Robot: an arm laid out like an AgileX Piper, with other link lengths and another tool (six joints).
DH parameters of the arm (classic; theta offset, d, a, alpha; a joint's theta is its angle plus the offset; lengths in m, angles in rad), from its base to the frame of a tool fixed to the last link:
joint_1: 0 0.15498 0 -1.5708
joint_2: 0.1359 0 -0.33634 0
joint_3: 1.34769 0 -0.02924 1.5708
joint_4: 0 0.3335 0 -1.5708
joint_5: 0 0 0 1.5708
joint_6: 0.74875 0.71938 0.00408 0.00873
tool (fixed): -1.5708 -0.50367 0 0
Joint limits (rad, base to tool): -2.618..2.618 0..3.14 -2.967..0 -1.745..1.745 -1.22..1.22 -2.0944..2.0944
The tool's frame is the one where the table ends.
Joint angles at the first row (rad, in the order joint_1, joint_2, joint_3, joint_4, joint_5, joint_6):
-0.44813, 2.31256, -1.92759, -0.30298, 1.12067, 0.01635
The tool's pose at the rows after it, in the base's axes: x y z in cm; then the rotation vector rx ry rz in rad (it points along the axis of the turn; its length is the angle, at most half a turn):
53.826, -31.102, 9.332, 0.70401, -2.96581, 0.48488
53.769, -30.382, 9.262, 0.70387, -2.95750, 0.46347
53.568, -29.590, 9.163, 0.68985, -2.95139, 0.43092
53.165, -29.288, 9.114, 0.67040, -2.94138, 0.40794
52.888, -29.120, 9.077, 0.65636, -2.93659, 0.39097
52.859, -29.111, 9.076, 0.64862, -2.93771, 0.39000
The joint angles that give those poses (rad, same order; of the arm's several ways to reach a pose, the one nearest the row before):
-0.43952, 2.31255, -1.92758, -0.30298, 1.12848, 0.02571
-0.42985, 2.31255, -1.92757, -0.29860, 1.14734, 0.02994
-0.42135, 2.31255, -1.92759, -0.28910, 1.17294, 0.03961
-0.41938, 2.31257, -1.92763, -0.28675, 1.19650, 0.04863
-0.41938, 2.31256, -1.92758, -0.28300, 1.21133, 0.05380
-0.41939, 2.31258, -1.92763, -0.28300, 1.21293, 0.05876

